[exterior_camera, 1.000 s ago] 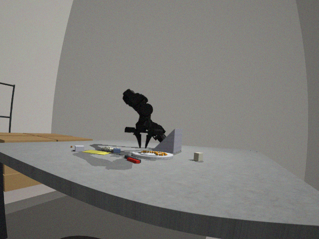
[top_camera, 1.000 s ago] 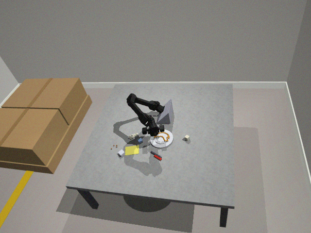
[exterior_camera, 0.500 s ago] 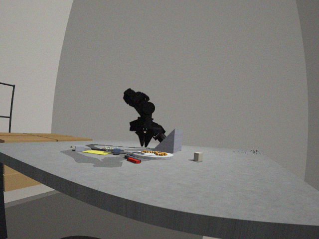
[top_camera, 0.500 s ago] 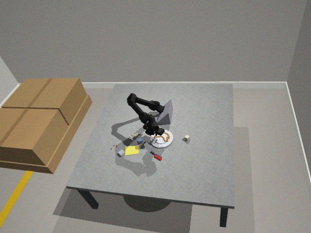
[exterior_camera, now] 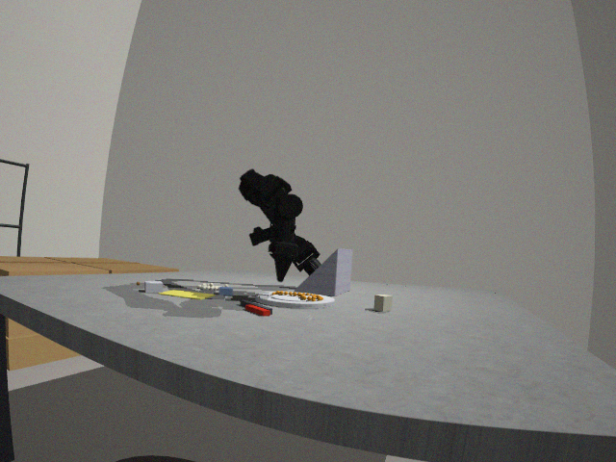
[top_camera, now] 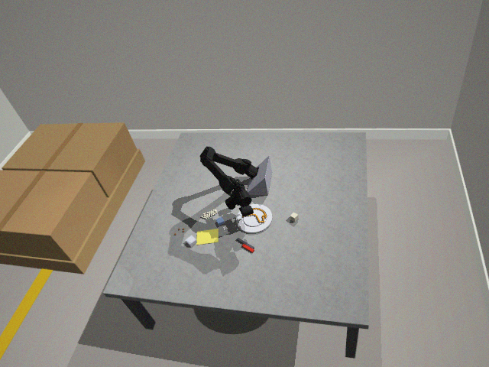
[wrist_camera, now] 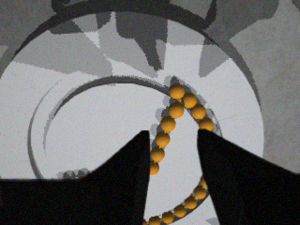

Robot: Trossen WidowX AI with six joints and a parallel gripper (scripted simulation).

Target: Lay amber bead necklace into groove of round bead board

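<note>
The round bead board is 50 mm to the left of my gripper tip, 40 mm below it and 10 mm ahead of it. The rest, counted from my gripper tip: blue cube (140 mm to the right, 50 mm ahead, 40 mm below); then yellow sheet (180 mm to the right, 150 mm ahead, 50 mm below); then red-handled tool (190 mm ahead, 50 mm to the left, 40 mm below).
</note>
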